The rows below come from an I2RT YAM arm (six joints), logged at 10 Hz.
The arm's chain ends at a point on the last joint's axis. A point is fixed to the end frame.
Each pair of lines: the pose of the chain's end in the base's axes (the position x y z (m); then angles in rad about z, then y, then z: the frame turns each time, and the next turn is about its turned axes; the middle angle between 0 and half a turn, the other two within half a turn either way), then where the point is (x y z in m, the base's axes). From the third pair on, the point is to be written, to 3 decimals.
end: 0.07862, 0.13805, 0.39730, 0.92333, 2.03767, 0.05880
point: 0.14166 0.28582 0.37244
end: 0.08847, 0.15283, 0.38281, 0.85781, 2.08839, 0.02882
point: 0.15864 0.29554 0.34905
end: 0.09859, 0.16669, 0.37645, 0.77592, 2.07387, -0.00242
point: 0.179 0.304 0.344
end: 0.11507, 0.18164, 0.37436, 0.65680, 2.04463, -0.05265
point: 0.210 0.310 0.344
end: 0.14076, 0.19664, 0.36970, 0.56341, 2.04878, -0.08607
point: 0.246 0.317 0.338
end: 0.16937, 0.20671, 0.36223, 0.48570, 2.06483, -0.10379
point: 0.282 0.318 0.327
